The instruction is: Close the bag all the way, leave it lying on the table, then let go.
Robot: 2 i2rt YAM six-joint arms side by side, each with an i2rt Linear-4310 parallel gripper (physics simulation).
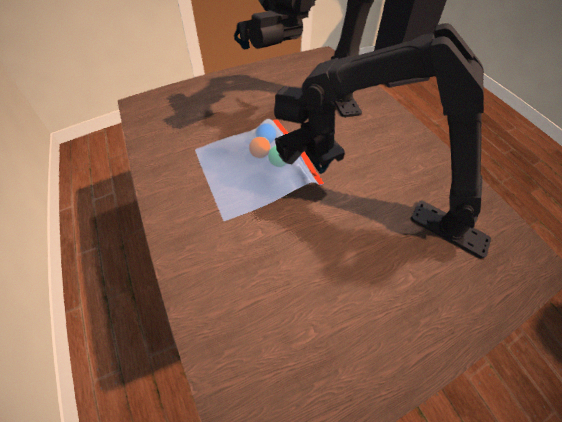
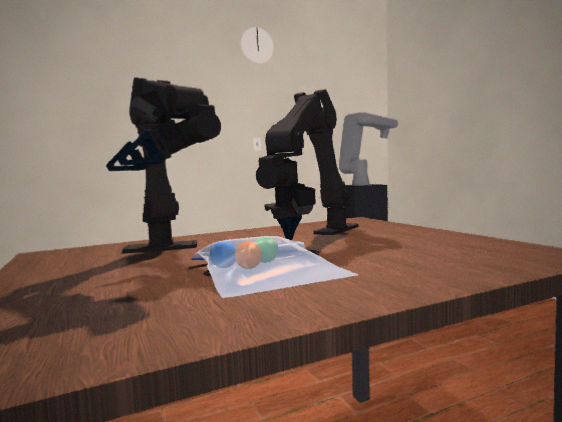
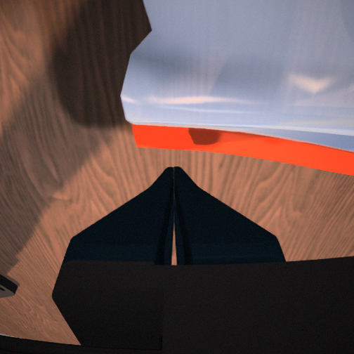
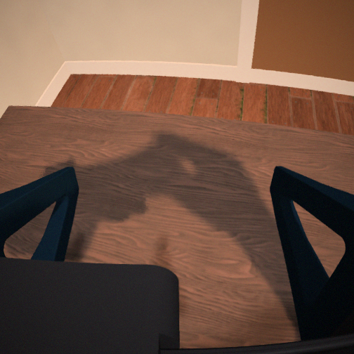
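Note:
The pale translucent bag [image 1: 235, 180] [image 2: 290, 280] [image 3: 240, 60] lies on the table, its mouth side bulging up a little. Blue [image 1: 266, 133] [image 2: 222, 254], orange [image 1: 259, 147] [image 2: 248, 255] and green [image 1: 274, 157] [image 2: 268, 249] balls sit at the bag near its mouth. A red strip [image 1: 311, 167] [image 3: 240, 145] runs along the mouth; I cannot tell whether it is sealed. My left gripper [image 1: 322, 169] [image 2: 289, 238] [image 3: 173, 178] is shut and empty, fingertips down, just outside the strip near one end. My right gripper [image 2: 108, 166] [image 4: 174, 177] is open and empty, high above the table, away from the bag.
The wooden table [image 1: 300, 325] [image 2: 425, 270] [image 4: 225, 310] carries both arm bases [image 1: 452, 230] [image 2: 160, 246]. The left arm reaches over the bag's mouth side. A grey robot arm [image 2: 352, 145] stands on a dark block [image 2: 367, 202] behind the table.

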